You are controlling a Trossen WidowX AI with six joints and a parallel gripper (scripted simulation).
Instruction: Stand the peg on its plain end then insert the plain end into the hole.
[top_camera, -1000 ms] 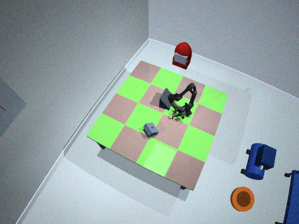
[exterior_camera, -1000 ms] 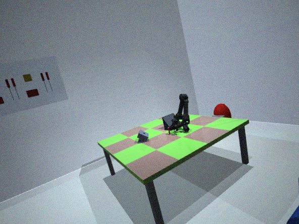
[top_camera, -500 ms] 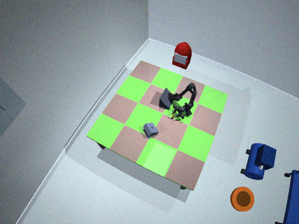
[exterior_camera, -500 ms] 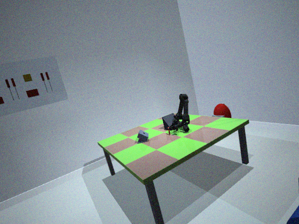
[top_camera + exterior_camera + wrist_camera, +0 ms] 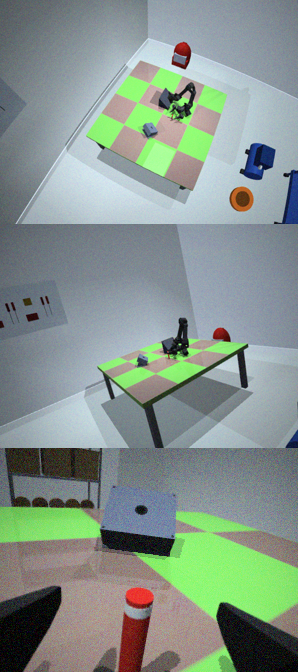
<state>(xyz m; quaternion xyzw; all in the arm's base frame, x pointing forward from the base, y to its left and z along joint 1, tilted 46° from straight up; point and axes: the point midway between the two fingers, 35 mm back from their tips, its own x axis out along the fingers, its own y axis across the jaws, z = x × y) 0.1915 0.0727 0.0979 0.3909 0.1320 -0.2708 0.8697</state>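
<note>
My gripper tip is 1 cm to the right of the red peg and 1 cm above it. The rest, counted from my gripper tip: grey sloped panel (24 cm ahead, 16 cm to the right, 2 cm below).
</note>
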